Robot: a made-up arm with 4 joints.
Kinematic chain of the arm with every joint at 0, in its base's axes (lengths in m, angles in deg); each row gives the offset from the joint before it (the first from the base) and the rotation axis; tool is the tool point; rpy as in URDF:
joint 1: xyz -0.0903 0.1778 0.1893 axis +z
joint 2: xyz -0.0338 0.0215 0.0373 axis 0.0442 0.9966 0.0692
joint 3: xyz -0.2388 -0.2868 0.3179 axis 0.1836 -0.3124 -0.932
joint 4: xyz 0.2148 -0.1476 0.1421 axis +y
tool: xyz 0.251 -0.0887 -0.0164 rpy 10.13 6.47 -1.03
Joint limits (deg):
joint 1: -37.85..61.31
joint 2: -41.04..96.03
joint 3: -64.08..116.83
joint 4: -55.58..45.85
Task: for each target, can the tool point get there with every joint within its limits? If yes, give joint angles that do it. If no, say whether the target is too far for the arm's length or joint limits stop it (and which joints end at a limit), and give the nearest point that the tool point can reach.
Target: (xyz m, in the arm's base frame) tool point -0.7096 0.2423 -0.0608
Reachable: no: joint limits stop it (at a limit: joint 1, joint 2, joint 3, joint 4) | nearest point -0.8646 0.1159 -0.0074 | short by 0.207 m
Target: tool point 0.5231 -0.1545 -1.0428
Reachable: no: too far | nearest point 0.3916 -0.0833 -0.1431 | short by 0.912 m
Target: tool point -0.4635 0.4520 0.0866
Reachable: no: joint limits stop it (at a limit: joint 1, joint 2, joint 3) | nearest point -0.0515 0.3979 -0.0003 | short by 0.425 m
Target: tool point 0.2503 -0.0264 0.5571
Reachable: yes | joints 51.51 -21.40 -15.56 37.21
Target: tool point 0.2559 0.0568 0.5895
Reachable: yes | joints 13.46 6.26 -34.32 -9.67
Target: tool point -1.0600 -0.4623 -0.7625
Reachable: no: too far | nearest point -0.8592 -0.3298 0.0111 | short by 0.810 m
